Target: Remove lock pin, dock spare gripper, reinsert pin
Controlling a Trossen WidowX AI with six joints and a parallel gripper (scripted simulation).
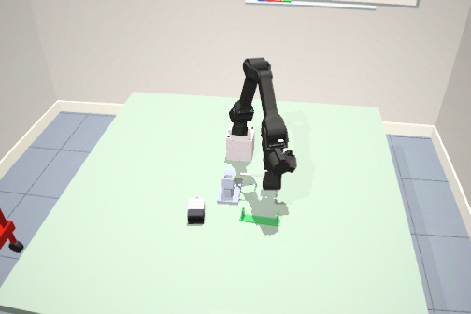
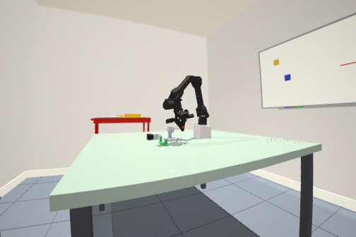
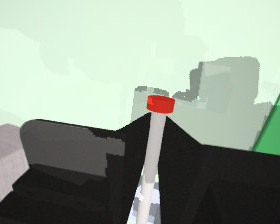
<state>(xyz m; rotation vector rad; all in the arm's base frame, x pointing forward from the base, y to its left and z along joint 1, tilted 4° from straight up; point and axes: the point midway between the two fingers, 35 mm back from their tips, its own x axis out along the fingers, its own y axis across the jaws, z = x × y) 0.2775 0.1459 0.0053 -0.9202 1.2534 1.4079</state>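
My gripper tip is 120 mm short of the green rack, 50 mm to the left of it and 60 mm above it. The rest, counted from my gripper tip: spare gripper (100 mm ahead, 280 mm to the right, 60 mm below); grey-blue mount (170 mm to the right, 30 mm below).
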